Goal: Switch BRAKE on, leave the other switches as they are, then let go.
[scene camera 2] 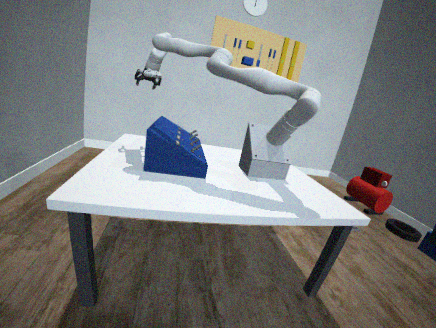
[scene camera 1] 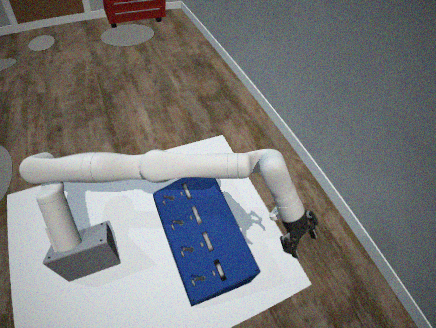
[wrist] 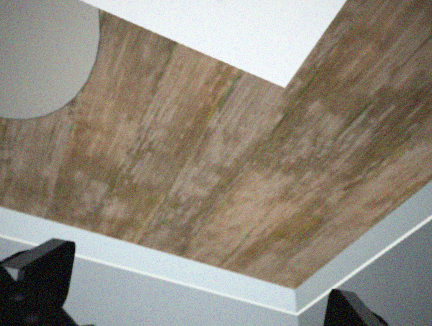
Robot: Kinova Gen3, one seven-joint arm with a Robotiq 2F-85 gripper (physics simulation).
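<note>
A blue sloped console stands on the table. It bears a row of four small metal levers; the end ones are a lever near the front and a lever near the arm. A pale plate or slot lies beside each lever. No lettering is readable, so I cannot tell which switch is BRAKE, nor the levers' on or off positions. My gripper is open and empty. It hangs high in the air, beyond the console's tall back side, well apart from it. The console does not show in the wrist view.
The white table carries the arm's grey base block. My arm reaches high over the console's far end in scene camera 1. A red drawer cabinet, a pegboard and a red compressor stand farther off.
</note>
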